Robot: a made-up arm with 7 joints. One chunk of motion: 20 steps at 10 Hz.
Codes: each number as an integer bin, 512 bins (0 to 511) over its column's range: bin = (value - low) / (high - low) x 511, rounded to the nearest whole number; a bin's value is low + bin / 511 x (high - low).
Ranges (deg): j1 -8..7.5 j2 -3.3..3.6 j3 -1.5..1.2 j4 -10.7..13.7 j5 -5.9..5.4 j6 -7.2..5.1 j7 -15.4..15
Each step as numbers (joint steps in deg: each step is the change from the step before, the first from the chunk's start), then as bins.
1 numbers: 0.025 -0.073 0.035 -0.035 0.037 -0.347 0.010
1 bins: 265 239 291 223 268 285 259
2 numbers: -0.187 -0.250 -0.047 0.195 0.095 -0.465 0.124
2 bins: 258 226 275 228 271 280 261
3 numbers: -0.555 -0.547 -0.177 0.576 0.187 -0.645 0.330
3 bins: 245 204 250 236 275 272 264
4 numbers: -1.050 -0.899 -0.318 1.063 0.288 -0.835 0.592
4 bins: 229 178 224 246 280 264 269
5 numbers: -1.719 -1.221 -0.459 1.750 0.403 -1.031 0.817
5 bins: 207 154 197 261 285 256 273
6 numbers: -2.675 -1.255 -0.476 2.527 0.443 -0.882 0.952
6 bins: 176 151 194 277 287 262 275
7 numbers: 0.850 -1.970 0.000 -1.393 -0.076 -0.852 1.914
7 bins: 292 98 284 195 263 264 291
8 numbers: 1.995 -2.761 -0.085 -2.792 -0.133 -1.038 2.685
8 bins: 330 40 268 166 261 256 304
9 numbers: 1.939 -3.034 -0.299 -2.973 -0.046 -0.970 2.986
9 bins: 328 20 227 162 265 259 309
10 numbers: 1.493 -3.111 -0.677 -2.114 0.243 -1.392 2.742
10 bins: 313 14 156 180 278 241 305
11 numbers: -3.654 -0.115 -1.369 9.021 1.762 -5.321 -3.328
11 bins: 143 236 25 413 346 78 203
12 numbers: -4.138 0.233 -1.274 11.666 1.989 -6.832 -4.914
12 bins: 127 262 43 468 357 15 176
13 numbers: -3.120 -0.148 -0.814 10.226 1.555 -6.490 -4.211
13 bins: 161 233 130 438 337 29 188
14 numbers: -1.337 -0.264 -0.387 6.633 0.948 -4.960 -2.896
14 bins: 220 225 211 363 310 93 210
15 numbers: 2.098 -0.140 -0.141 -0.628 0.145 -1.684 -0.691
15 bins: 333 234 257 211 273 229 247
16 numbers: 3.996 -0.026 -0.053 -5.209 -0.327 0.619 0.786
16 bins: 395 242 274 115 252 325 272
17 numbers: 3.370 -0.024 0.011 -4.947 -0.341 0.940 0.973
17 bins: 375 243 286 120 251 338 275
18 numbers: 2.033 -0.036 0.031 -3.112 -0.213 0.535 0.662
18 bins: 331 242 290 159 257 321 270
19 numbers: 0.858 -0.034 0.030 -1.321 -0.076 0.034 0.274
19 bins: 292 242 290 196 263 301 263
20 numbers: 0.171 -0.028 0.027 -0.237 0.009 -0.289 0.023
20 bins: 269 242 289 219 267 287 259
